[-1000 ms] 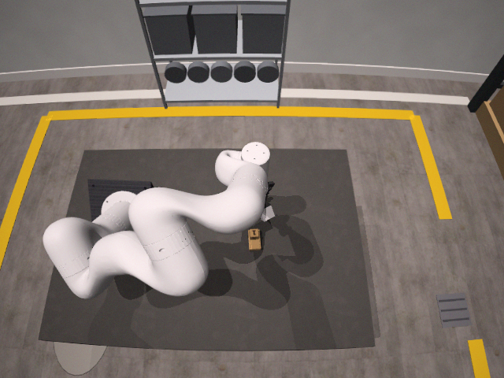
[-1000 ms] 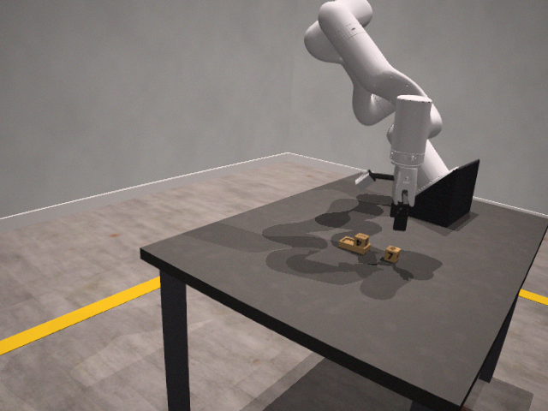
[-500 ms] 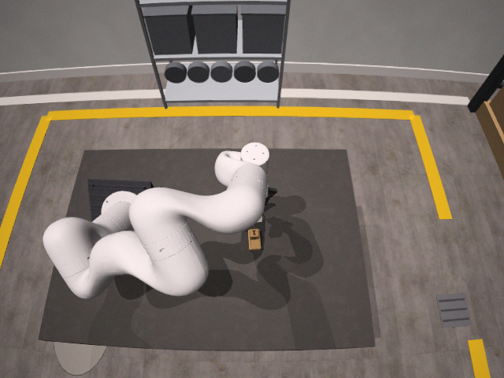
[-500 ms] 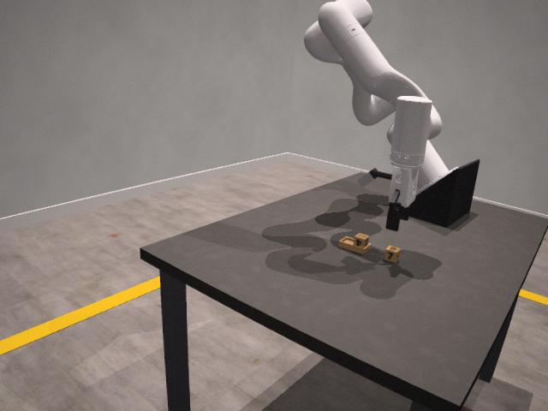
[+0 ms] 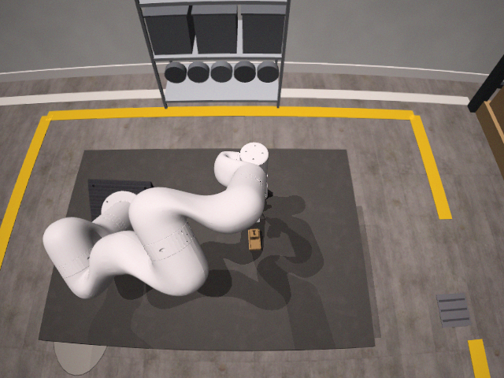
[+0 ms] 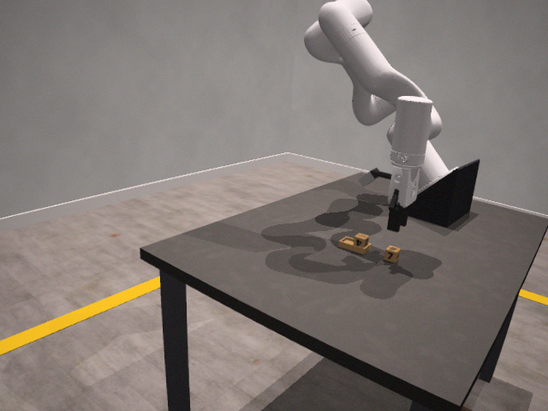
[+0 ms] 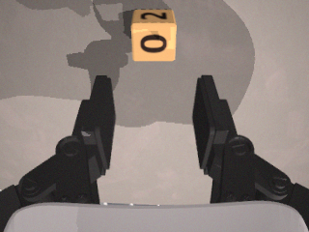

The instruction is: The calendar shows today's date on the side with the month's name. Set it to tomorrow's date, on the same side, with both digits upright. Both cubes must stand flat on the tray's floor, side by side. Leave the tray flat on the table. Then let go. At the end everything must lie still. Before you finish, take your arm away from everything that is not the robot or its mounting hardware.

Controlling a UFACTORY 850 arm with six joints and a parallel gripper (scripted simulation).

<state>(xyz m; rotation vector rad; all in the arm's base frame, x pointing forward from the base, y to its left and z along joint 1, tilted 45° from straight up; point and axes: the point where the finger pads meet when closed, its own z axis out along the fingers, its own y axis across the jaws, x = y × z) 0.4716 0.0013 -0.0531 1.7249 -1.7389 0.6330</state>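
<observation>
Right now my hand is 90 mm above the calendar cube. From my hand the other things lie so: wooden tray 110 mm to the right, 100 mm below.
</observation>
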